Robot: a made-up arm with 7 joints.
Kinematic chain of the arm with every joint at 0, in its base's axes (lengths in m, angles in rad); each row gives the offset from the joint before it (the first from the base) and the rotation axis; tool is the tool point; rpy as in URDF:
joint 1: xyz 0 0 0.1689 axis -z
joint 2: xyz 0 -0.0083 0.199 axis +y
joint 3: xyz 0 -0.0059 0.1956 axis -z
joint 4: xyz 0 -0.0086 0.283 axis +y
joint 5: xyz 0 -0.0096 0.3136 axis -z
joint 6: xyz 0 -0.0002 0.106 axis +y
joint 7: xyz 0 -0.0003 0.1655 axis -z
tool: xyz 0 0 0 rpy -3.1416 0 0
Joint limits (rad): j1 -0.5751..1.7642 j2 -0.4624..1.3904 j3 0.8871..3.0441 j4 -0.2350..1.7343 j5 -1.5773..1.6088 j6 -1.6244..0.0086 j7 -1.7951..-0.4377
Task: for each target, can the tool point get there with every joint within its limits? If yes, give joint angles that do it. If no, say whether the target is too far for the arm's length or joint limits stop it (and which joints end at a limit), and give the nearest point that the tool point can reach.
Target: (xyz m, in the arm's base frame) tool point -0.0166 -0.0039 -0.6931
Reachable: no: joint limits stop it (at a limit: joint 1, joint 2, joint 3, joint 4, joint 5) | nearest point -0.3793 -0.3956 0.0410 | short by 0.908 m
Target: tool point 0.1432 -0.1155 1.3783
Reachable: yes | joints 0.6393 0.1112 2.8114 0.0733 0.3115 -0.7612 -1.3042
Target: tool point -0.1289 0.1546 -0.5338
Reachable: no: joint limits stop it (at a limit: joint 1, joint 2, joint 3, joint 4, joint 5) | nearest point -0.3998 -0.3896 0.0356 | short by 0.833 m
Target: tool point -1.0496 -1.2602 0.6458
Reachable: no: too far | nearest point -0.5458 -0.8329 0.5461 | short by 0.668 m
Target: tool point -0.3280 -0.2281 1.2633
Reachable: yes | joints 0.5487 0.0800 2.0937 0.8817 -0.1567 -0.2621 -0.9766
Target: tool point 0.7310 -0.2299 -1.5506
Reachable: no: too far | nearest point 0.5665 -0.1782 0.0345 | short by 1.594 m
